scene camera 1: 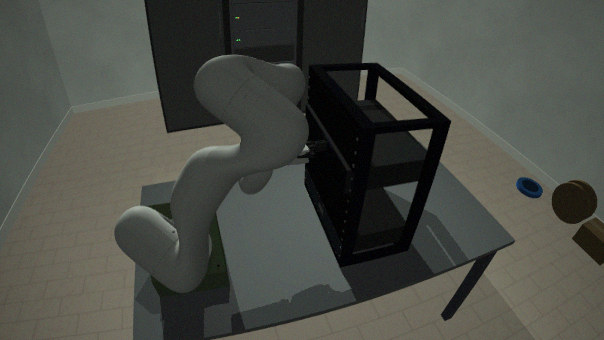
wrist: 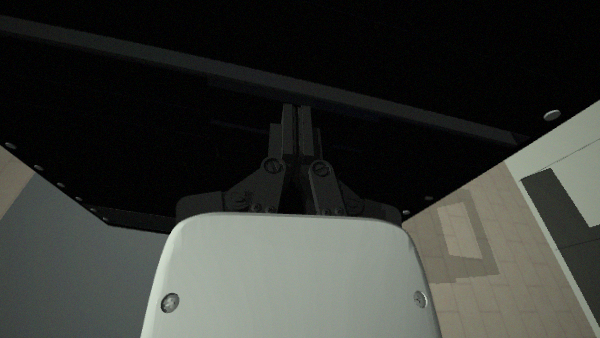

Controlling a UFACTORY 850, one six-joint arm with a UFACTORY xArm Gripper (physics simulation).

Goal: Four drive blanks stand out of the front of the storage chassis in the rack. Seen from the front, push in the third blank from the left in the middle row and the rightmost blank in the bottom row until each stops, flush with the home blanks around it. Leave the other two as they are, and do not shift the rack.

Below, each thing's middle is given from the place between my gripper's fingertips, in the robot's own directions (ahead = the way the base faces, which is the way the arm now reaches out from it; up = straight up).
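Black rack [scene camera 1: 367, 148]: below my hand by 130 mm, ahead by 160 mm, left of it by 50 mm.
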